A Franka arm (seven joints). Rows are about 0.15 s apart.
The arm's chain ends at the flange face. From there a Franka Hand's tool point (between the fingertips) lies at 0.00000 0.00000 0.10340 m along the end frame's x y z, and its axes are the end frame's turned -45 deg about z.
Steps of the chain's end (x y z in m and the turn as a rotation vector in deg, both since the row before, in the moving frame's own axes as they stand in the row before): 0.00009 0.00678 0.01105 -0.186 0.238 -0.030; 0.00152 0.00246 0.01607 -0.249 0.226 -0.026; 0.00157 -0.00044 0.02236 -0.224 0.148 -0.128; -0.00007 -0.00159 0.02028 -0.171 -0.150 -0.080; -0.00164 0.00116 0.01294 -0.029 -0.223 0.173; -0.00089 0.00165 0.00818 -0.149 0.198 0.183; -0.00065 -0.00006 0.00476 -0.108 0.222 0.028
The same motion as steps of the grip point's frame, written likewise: -0.00466 0.00540 0.01105 -0.300 0.037 -0.030; -0.00069 0.00342 0.01607 -0.336 -0.016 -0.026; 0.00132 0.00127 0.02236 -0.263 -0.054 -0.128; 0.00067 -0.00115 0.02028 -0.015 -0.227 -0.080; -0.00230 -0.00059 0.01294 0.137 -0.178 0.173; -0.00173 0.00098 0.00818 -0.245 0.035 0.183; -0.00027 -0.00008 0.00476 -0.233 0.081 0.028
